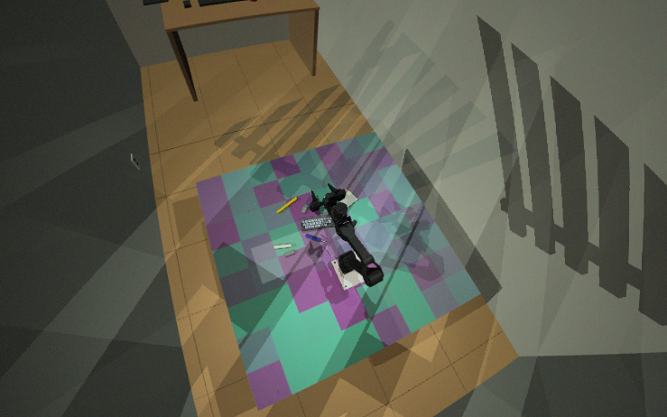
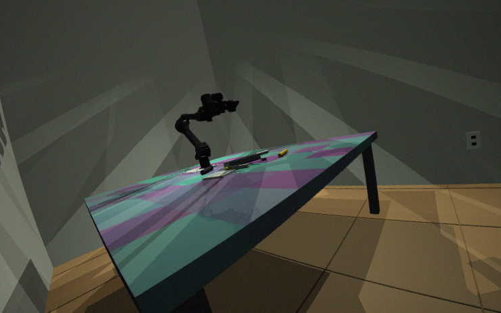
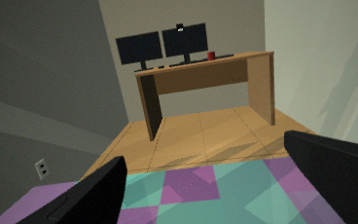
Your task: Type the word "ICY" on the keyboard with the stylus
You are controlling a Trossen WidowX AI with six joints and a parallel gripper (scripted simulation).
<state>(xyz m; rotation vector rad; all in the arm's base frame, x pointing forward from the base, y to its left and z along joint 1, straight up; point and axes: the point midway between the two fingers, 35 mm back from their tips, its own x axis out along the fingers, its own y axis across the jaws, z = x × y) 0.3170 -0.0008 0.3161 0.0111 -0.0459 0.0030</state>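
My gripper tip is now 310 mm above the blue stylus, 140 mm past it and 60 mm to the right of it. From my gripper tip the other things lie so: yellow rod: 310 mm below, 140 mm ahead, 130 mm to the left; then grey stylus tip: 310 mm below, 160 mm behind, 40 mm to the left.
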